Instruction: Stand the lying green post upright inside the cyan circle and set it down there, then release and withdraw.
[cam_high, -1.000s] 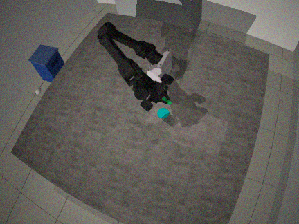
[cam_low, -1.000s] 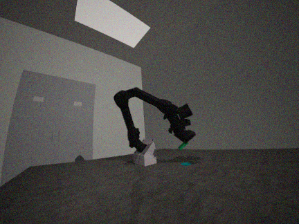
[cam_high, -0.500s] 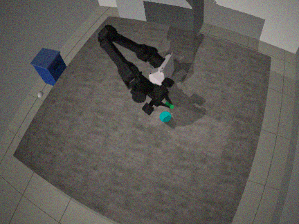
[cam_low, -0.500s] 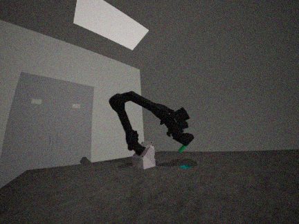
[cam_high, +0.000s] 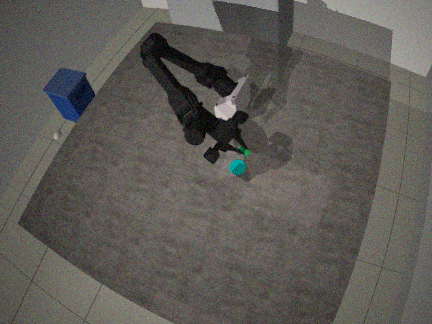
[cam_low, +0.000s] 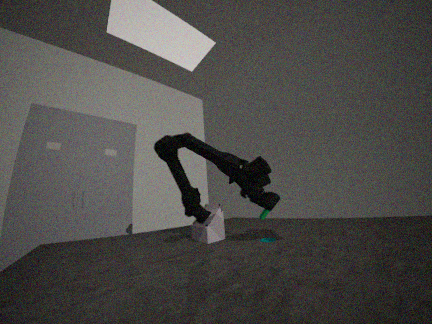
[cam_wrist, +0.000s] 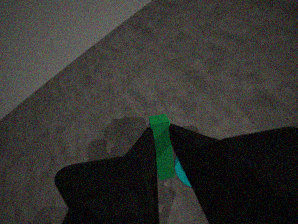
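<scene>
The cyan circle lies 10 mm ahead of my gripper tip, 30 mm to the right of it and 120 mm below it. The rest, counted from my gripper tip: green post (10 mm behind, 10 mm to the right, 20 mm below).
</scene>
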